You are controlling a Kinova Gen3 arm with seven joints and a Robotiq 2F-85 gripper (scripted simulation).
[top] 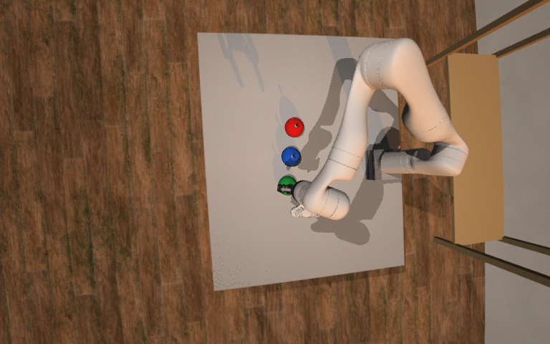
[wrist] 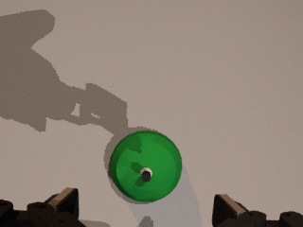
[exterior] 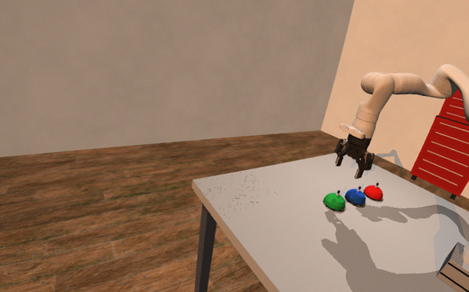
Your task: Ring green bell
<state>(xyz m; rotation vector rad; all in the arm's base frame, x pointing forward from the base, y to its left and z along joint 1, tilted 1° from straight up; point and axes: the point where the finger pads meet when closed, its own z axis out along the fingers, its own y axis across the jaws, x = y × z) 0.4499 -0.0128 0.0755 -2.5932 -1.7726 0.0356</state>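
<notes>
Right now the green bell is 110 mm below my hand. The rest, counted from my hand: blue bell (120 mm to the right, 110 mm below, 50 mm behind); then red bell (240 mm to the right, 110 mm below, 90 mm behind).
</notes>
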